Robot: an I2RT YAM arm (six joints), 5 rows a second.
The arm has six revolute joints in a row. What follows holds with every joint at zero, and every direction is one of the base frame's.
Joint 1 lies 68 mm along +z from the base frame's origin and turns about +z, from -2.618 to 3.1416 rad.
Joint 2 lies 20 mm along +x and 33.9 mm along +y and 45.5 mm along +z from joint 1 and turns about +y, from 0 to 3.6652 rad.
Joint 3 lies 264 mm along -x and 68.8 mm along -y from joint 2 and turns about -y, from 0 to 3.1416 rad.
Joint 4 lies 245 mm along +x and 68.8 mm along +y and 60 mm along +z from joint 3 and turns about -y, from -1.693 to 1.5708 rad.
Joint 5 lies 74 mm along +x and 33.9 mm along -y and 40.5 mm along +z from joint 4 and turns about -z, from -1.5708 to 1.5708 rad.
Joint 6 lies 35.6 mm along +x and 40.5 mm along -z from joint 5 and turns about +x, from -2.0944 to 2.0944 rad.
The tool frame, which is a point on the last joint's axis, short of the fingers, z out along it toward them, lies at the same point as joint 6; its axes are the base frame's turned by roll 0, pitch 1.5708 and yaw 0 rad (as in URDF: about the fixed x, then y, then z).
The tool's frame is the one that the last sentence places.
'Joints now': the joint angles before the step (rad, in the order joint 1, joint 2, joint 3, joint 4, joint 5, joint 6). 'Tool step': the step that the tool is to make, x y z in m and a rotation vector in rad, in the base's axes. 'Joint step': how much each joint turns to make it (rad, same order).
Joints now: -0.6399, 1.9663, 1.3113, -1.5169, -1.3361, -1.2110
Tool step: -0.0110, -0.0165, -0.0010, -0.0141, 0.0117, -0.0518
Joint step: -0.0640, -0.0001, -0.0016, 0.0022, 0.0220, 0.0011
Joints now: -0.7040, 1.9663, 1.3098, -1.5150, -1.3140, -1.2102
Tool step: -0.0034, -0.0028, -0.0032, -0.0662, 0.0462, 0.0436
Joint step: -0.0108, 0.0006, 0.0005, 0.0085, 0.0970, 0.0003
